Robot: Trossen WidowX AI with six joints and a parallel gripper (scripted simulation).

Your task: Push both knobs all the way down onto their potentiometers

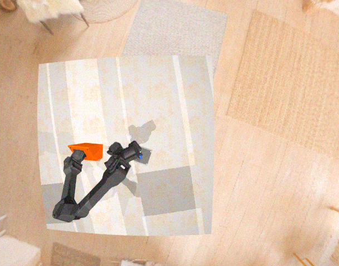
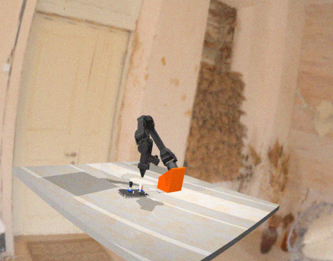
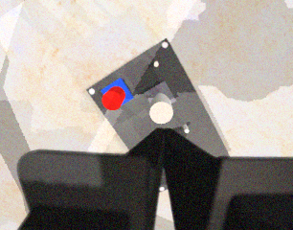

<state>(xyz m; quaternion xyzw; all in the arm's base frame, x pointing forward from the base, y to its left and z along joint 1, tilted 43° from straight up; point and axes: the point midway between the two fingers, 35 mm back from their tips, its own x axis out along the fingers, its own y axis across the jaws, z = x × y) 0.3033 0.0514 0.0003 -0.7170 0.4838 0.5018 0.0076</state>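
Now: the white knob 6 cm below my gripper tip. Round my gripper tip: black knob: 5 cm below, 5 cm ahead, 4 cm to the right; blue potentiometer: 7 cm below, 5 cm ahead, 4 cm to the right.
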